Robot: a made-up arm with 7 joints.
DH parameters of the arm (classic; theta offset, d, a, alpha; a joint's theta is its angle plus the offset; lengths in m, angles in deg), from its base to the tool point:
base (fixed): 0 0.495 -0.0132 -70
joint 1: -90 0.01 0.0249 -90
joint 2: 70 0.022 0.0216 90
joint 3: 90 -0.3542 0.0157 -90
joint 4: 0 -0.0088 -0.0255 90
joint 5: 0 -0.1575 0.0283 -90
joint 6: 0 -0.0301 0.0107 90
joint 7: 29.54 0 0.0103 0
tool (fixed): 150.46 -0.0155 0 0
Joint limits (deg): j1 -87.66..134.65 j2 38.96..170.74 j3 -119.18..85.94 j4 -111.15..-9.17 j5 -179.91..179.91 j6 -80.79..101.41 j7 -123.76..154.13
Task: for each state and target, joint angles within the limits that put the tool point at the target. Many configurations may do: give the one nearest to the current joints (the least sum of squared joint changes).
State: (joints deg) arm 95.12 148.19 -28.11 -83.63 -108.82 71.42 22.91
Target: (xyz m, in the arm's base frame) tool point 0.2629 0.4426 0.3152
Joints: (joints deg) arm 120.00 167.24 -20.74 -55.43 -112.74 66.25 17.59
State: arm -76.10 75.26 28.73 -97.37 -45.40 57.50 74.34
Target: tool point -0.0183 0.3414 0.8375
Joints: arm -72.55 111.96 27.78 -73.99 -51.24 54.84 71.16
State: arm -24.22 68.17 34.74 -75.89 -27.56 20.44 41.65
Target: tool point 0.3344 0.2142 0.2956
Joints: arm -24.95 38.96 15.95 -67.89 -31.47 20.40 40.94
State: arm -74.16 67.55 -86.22 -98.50 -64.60 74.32 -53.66
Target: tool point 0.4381 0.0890 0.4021
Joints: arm -74.74 49.19 -83.06 -75.43 -69.70 73.72 -54.55
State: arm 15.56 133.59 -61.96 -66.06 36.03 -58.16 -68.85
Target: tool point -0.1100 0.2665 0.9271
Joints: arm -24.27 164.81 -73.42 -28.57 28.69 -50.98 -71.54
